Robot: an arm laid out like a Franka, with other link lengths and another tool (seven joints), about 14 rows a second.
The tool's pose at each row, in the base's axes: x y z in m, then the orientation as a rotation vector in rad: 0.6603 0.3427 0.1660 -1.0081 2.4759 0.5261; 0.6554 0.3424 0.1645 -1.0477 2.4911 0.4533; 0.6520 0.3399 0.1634 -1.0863 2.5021 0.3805; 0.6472 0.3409 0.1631 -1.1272 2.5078 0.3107; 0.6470 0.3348 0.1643 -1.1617 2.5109 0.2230; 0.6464 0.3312 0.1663 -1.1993 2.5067 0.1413
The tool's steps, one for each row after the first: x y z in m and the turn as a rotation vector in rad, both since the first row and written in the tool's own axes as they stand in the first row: 0.0041 0.0031 0.0000 0.0375 0.0386 -0.0295; 0.0083 0.0036 -0.0011 0.0749 0.0749 -0.0594; 0.0110 0.0077 -0.0015 0.1095 0.1091 -0.0918; 0.0140 0.0040 -0.0055 0.1574 0.1434 -0.1241; 0.0154 0.0024 -0.0091 0.2006 0.1742 -0.1598
